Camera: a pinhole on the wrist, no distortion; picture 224 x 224 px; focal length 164.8 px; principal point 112.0 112.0 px. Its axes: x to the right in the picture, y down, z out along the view. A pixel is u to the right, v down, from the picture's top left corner.
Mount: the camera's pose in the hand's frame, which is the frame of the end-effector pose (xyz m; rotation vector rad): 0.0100 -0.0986 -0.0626 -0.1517 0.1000 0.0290
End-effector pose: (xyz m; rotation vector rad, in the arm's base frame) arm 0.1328 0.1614 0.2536 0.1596 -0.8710 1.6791
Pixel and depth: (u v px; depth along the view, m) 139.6 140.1 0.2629
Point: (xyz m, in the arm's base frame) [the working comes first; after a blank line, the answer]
In the camera's frame: 0.0440 0.0448 0.2629

0.0582 0.1093 0.4328
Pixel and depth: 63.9 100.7 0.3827
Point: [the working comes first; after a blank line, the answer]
In the camera's frame: -0.1117 -0.0262 0.3827

0.1028 -0.0878 0.4859
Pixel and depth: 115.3 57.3 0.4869
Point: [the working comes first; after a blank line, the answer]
In the camera's frame: 0.0097 -0.1616 0.4869

0.1257 -0.0440 0.6895
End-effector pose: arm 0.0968 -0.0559 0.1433 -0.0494 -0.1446 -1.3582
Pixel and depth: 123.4 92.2 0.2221
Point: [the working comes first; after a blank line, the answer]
In the camera's frame: 0.0154 -0.0267 0.2221

0.0060 -0.1027 0.3019
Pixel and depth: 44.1 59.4 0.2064
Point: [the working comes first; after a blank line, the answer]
In the camera's frame: -0.0850 -0.0659 0.2064

-0.0566 -0.0148 0.2872
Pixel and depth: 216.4 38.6 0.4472
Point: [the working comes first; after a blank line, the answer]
In the camera's frame: 0.2833 -0.1992 0.4472

-0.0778 -0.3899 0.5523
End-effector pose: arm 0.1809 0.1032 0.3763 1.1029 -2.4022 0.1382
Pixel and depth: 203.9 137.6 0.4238
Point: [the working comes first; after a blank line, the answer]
In the camera's frame: 0.2363 0.0658 0.4238

-0.1277 -0.1594 0.2338
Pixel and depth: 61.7 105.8 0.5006
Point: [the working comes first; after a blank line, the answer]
In the camera's frame: -0.1528 -0.0188 0.5006

0.0900 0.0086 -0.0643
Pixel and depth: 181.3 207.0 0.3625
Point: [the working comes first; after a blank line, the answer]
In the camera's frame: 0.1524 0.2090 0.3625

-0.1427 0.0136 0.2674
